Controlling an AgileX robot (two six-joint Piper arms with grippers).
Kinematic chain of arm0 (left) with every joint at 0, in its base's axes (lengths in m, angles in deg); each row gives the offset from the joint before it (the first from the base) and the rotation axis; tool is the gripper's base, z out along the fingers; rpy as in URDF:
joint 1: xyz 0 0 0.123 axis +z
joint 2: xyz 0 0 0 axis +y
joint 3: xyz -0.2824 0 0.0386 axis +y
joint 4: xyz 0.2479 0 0.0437 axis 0.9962 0 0.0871
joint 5: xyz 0 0 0 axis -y
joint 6: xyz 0.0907 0 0.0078 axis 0.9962 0 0.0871
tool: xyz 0 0 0 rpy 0 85 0
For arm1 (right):
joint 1: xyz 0 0 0.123 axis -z
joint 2: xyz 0 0 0 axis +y
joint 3: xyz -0.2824 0 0.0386 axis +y
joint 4: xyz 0.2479 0 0.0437 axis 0.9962 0 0.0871
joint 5: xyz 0 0 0 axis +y
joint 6: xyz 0.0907 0 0.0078 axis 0.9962 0 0.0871
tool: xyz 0 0 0 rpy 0 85 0
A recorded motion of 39 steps. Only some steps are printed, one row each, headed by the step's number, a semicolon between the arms.
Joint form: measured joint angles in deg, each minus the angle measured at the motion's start. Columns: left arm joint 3, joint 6, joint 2, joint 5, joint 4, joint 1; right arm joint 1, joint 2, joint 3, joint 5, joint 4, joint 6.
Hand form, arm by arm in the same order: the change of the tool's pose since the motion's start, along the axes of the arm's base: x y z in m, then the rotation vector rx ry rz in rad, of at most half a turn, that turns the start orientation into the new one. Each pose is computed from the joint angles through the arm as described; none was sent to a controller.
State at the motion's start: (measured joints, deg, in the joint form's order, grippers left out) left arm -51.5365 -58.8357 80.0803 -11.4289 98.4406 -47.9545; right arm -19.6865 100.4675 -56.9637 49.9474 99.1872 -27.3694
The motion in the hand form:
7: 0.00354 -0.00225 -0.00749 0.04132 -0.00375 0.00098; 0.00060 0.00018 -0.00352 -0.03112 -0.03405 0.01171
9: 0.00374 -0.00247 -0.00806 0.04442 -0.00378 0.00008; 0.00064 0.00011 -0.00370 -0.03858 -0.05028 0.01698
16: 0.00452 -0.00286 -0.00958 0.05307 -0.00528 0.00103; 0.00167 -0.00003 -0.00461 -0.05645 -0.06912 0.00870
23: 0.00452 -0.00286 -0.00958 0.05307 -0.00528 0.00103; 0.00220 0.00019 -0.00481 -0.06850 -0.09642 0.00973
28: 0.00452 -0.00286 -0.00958 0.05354 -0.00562 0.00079; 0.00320 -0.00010 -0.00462 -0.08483 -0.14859 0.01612
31: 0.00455 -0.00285 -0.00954 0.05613 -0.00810 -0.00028; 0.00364 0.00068 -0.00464 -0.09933 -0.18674 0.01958
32: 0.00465 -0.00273 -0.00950 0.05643 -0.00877 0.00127; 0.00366 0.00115 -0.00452 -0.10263 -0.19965 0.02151
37: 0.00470 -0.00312 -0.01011 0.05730 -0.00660 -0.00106; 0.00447 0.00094 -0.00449 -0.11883 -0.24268 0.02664
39: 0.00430 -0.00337 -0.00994 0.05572 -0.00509 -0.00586; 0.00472 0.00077 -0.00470 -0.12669 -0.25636 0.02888
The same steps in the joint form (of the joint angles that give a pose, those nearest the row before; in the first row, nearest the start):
7: 0.00 1.47 1.42 -0.73 0.12 0.00; -0.10 0.36 0.00 -0.76 -0.71 -2.27
9: 0.00 1.61 1.53 -0.73 0.12 0.00; -0.10 0.36 0.00 -0.86 -0.81 -3.26
16: 0.00 1.82 1.82 -0.94 0.25 0.00; -0.22 0.36 0.00 -2.04 -0.68 -4.43
23: 0.00 1.82 1.82 -0.94 0.25 0.00; -0.33 0.36 0.00 -2.61 -0.36 -6.24
28: 0.00 1.86 1.82 -0.94 0.25 0.00; -0.33 0.36 0.00 -3.07 0.29 -9.77
31: 0.00 1.95 1.82 -0.97 0.38 0.00; -0.56 0.36 0.00 -3.71 0.89 -12.38
32: 0.00 1.95 1.82 -1.07 0.37 0.00; -0.66 0.36 0.00 -3.85 1.17 -13.30
37: 0.00 1.95 1.93 -0.92 0.37 0.00; -0.68 0.36 0.00 -4.32 1.67 -16.22
39: 0.00 1.96 1.88 -0.62 0.37 0.00; -0.68 0.36 0.00 -4.55 1.67 -17.11

